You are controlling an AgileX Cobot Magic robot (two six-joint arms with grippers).
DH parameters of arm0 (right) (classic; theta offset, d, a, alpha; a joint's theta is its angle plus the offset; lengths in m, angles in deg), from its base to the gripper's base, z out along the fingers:
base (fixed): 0 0 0 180
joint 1: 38.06 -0.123 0 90
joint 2: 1.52 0 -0.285 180
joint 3: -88.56 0 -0.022 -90
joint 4: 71.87 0.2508 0 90
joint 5: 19.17 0 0.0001 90
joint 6: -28.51 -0.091 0 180
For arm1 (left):
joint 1: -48.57 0.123 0 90
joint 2: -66.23 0 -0.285 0
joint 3: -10.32 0 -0.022 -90
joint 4: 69.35 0.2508 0 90
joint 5: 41.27 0 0.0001 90
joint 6: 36.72 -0.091 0 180
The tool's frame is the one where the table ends.
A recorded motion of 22 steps. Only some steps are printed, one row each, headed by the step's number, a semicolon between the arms.
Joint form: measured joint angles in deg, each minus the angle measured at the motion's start. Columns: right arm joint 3, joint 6, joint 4, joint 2, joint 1, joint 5; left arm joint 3, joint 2, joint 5, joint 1, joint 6, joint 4.
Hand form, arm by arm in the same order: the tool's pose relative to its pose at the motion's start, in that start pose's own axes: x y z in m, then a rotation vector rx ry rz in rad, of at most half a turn. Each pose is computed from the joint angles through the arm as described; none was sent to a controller.
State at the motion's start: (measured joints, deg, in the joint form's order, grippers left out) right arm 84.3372 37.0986 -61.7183 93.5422 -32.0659 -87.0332; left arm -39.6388 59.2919 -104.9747 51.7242 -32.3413 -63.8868
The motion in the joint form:
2: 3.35 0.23 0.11 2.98 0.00 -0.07; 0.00 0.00 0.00 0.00 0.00 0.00
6: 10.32 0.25 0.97 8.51 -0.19 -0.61; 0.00 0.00 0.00 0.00 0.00 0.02
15: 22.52 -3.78 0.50 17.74 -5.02 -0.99; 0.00 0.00 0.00 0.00 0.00 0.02
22: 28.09 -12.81 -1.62 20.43 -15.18 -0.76; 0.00 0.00 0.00 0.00 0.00 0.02
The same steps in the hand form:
2: -0.0148 -0.0016 0.0034 -0.0014 -0.0054 -0.0044; 0.0000 0.0000 0.0000 0.0000 0.0000 0.0000
6: -0.0432 -0.0024 0.0086 -0.0154 -0.0224 -0.0067; 0.0000 0.0000 0.0000 -0.0003 0.0000 0.0002
15: -0.0891 0.0239 0.0242 -0.0295 -0.0528 -0.0282; 0.0000 0.0000 0.0000 -0.0003 0.0000 0.0002
22: -0.0984 0.0922 0.0279 -0.0520 -0.0769 -0.0583; 0.0000 0.0000 0.0000 -0.0003 0.0000 0.0002

